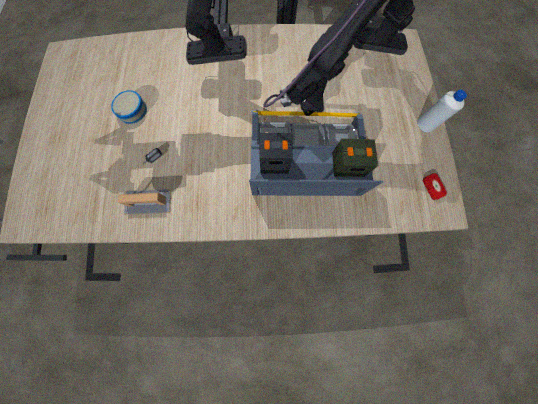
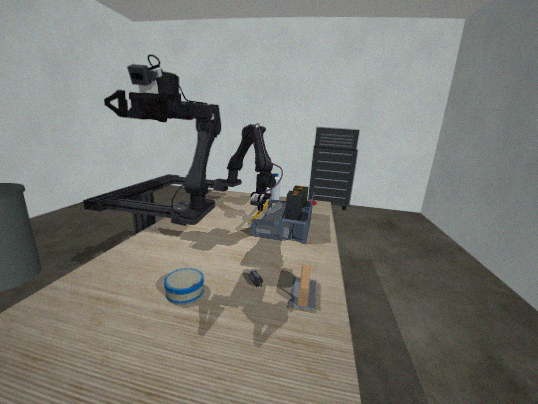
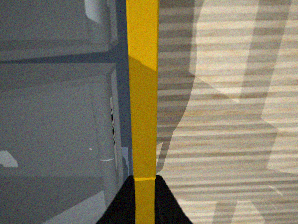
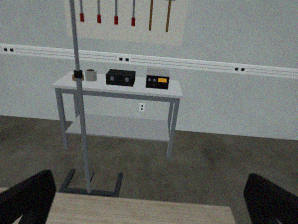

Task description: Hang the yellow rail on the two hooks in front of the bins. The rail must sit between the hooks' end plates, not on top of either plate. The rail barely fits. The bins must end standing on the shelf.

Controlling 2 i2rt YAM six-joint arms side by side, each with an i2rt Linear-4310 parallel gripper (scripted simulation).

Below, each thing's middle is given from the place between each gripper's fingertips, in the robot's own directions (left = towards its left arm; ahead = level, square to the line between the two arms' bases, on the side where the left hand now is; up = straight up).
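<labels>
As for the blue-grey shelf (image 1: pixel 309 161), my left hand is 1 cm above it, 13 cm short of it and 1 cm to the left of it. Counting from that same left hand, I find the white bottle (image 1: pixel 451 102) 2 cm above, 49 cm to the left and 4 cm ahead. The wooden-handled float (image 1: pixel 149 202) is 4 cm below my left hand, 59 cm to the right of it and 23 cm ahead of it, while the blue-rimmed tin (image 2: pixel 183 286) sits 5 cm below that hand, 65 cm to the right and 14 cm behind.
From my right hand (image 2: pixel 122 103), the blue-rimmed tin is 52 cm below, 10 cm ahead and 5 cm to the left. The blue-grey shelf is 48 cm below my right hand, 69 cm to the left of it and 37 cm ahead of it. Again from my right hand, the wooden-handled float is 52 cm below, 48 cm ahead and 12 cm to the left, and the white bottle is 46 cm below, 120 cm to the left and 28 cm ahead.
</labels>
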